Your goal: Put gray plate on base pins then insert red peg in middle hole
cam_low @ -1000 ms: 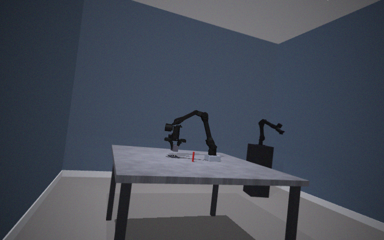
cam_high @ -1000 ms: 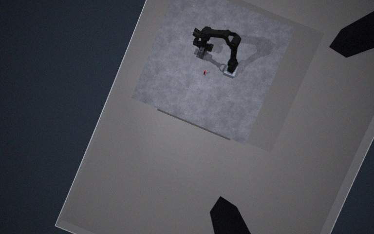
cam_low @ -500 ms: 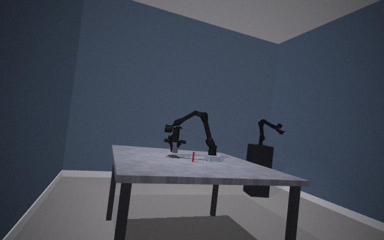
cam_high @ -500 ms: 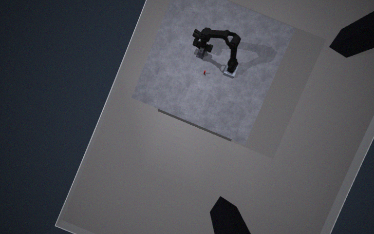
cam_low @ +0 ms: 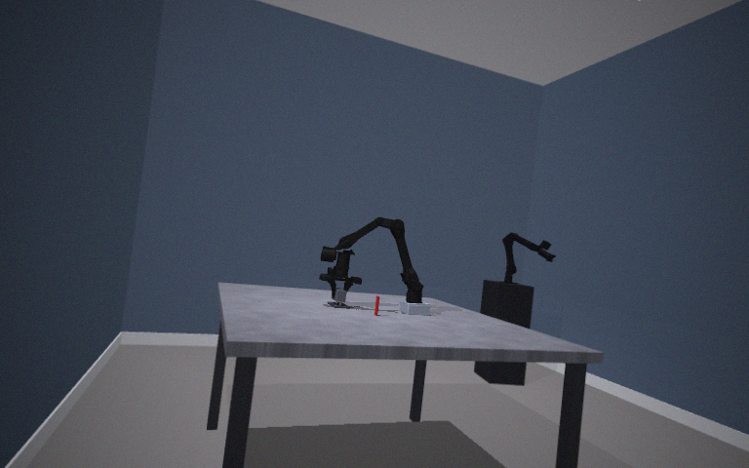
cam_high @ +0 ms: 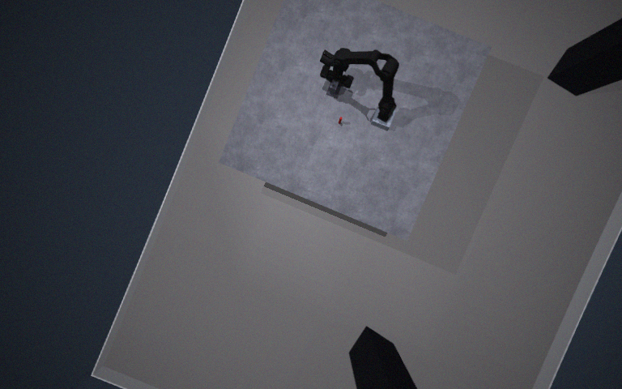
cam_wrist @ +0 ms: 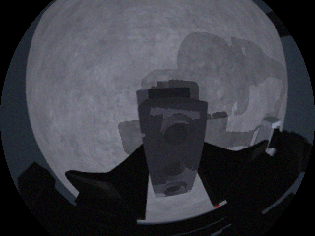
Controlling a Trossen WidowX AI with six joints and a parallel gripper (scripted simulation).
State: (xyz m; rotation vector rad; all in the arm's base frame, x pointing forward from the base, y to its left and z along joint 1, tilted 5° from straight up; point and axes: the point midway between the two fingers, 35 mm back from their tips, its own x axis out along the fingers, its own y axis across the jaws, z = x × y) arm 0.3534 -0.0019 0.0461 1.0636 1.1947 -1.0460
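The dark base is 3 cm below my gripper tip. From my gripper tip the other things lie so: red peg (15 cm behind, 17 cm to the left); then gray plate (3 cm above).
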